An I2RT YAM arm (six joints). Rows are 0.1 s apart.
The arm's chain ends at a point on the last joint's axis. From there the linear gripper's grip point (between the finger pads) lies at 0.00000 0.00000 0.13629 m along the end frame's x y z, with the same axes.
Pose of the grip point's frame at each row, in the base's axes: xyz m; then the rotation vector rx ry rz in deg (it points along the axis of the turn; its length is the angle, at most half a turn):
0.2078 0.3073 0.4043 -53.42 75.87 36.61
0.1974 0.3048 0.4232 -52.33 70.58 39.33
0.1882 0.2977 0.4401 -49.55 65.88 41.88
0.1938 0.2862 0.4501 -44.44 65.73 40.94
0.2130 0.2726 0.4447 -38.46 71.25 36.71
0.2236 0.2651 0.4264 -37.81 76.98 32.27
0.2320 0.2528 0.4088 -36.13 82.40 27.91
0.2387 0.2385 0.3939 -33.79 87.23 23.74
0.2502 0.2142 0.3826 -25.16 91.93 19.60
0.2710 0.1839 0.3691 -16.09 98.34 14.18
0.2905 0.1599 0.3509 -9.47 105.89 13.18
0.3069 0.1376 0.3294 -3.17 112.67 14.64
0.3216 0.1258 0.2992 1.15 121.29 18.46
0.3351 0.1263 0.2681 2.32 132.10 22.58
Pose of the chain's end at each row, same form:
0.1370 0.1909 0.4059 -53.42 75.87 36.61
0.1316 0.1859 0.4128 -52.33 70.58 39.33
0.1257 0.1789 0.4168 -49.55 65.88 41.88
0.1242 0.1729 0.4201 -44.44 65.73 40.94
0.1277 0.1694 0.4193 -38.46 71.25 36.71
0.1295 0.1674 0.4129 -37.81 76.98 32.27
0.1297 0.1628 0.4059 -36.13 82.40 27.91
0.1294 0.1574 0.4002 -33.79 87.23 23.74
0.1305 0.1500 0.3937 -25.16 91.93 19.60
0.1438 0.1403 0.3911 -16.09 98.34 14.18
0.1637 0.1269 0.3884 -9.47 105.89 13.18
0.1838 0.1097 0.3809 -3.17 112.67 14.64
0.2079 0.0957 0.3681 1.15 121.29 18.46
0.2379 0.0896 0.3563 2.32 132.10 22.58

